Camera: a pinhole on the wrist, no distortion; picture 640 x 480 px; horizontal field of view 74.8 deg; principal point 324.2 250.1 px. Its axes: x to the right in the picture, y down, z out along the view. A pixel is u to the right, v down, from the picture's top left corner.
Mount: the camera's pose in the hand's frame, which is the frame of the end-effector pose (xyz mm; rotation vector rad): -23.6 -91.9 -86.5 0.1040 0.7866 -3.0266
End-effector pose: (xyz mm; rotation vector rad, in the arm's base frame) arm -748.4 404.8 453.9 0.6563 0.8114 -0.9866
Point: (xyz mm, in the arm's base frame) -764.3 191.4 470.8
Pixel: 100.9 33.1
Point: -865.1 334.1 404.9
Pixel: 24.1 269.0
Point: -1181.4 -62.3 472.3
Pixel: 236.9 459.3
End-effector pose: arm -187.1 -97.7 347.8 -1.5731 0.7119 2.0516
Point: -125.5 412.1 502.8
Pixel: 397.6 312.9
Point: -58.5 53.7 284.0
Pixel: 88.6 475.6
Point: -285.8 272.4 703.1
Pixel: 544.1 102.8
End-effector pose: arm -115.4 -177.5 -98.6 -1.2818 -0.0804 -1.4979
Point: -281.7 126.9 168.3
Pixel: 320.7 379.4
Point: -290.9 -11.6 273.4
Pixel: 122.2 446.6
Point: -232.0 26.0 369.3
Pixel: 107.0 378.1
